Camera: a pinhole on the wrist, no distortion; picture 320 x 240 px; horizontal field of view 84.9 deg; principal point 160.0 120.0 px. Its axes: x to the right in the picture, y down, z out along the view. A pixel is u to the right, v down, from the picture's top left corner.
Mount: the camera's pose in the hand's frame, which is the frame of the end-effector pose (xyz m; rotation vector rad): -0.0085 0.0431 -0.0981 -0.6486 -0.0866 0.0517
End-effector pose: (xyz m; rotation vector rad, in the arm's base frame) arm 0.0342 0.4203 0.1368 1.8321 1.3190 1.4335
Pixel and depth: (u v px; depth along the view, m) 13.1 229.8 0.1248
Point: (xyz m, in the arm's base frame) 0.0546 0.2240 0.2352
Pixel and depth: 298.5 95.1 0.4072
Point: 0.3965 0.6008 0.3836
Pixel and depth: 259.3 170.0 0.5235
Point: 0.4574 0.4574 0.5653
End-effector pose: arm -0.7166 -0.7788 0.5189 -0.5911 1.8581 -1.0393
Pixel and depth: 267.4 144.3 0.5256
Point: -0.5750 -0.8587 -0.0498
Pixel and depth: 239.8 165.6 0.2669
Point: -0.6832 -0.7321 0.2323
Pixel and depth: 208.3 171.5 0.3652
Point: -0.6196 -0.6848 0.1598
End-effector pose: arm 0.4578 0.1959 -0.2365 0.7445 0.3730 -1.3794
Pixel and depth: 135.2 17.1 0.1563
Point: 0.4955 0.1759 -0.1346
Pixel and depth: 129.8 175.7 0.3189
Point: 0.7251 0.2122 -0.0301
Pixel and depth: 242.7 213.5 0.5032
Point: 1.0199 -0.0274 -0.0898
